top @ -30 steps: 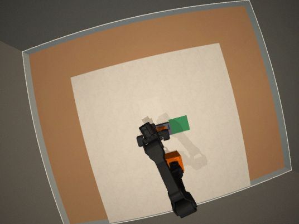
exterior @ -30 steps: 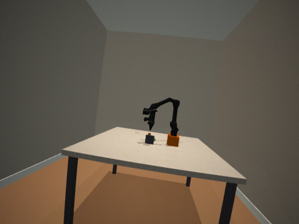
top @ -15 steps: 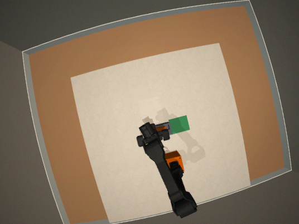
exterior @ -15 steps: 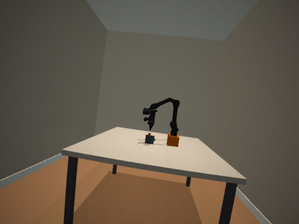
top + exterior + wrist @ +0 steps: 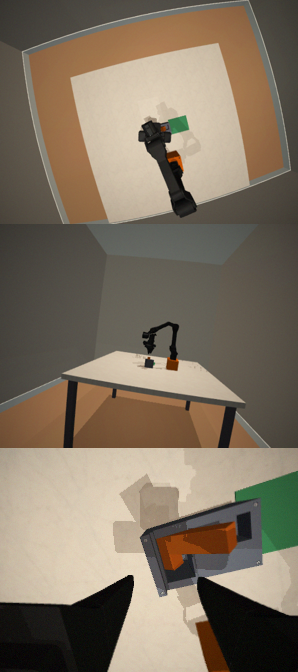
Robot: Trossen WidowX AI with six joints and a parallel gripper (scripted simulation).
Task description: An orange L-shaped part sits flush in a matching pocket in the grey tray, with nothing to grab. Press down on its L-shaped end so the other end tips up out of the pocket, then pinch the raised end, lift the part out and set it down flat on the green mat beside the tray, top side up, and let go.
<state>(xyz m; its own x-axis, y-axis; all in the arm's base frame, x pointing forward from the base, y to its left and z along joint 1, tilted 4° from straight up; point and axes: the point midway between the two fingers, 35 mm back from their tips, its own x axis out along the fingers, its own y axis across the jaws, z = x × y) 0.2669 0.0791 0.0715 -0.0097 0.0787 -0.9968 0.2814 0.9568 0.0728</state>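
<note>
Right now the orange L-shaped part is 11 cm below my gripper tip, 3 cm to the right of it and 1 cm behind it. The rest, counted from my gripper tip: green mat 21 cm to the right, 16 cm below, 1 cm behind.
</note>
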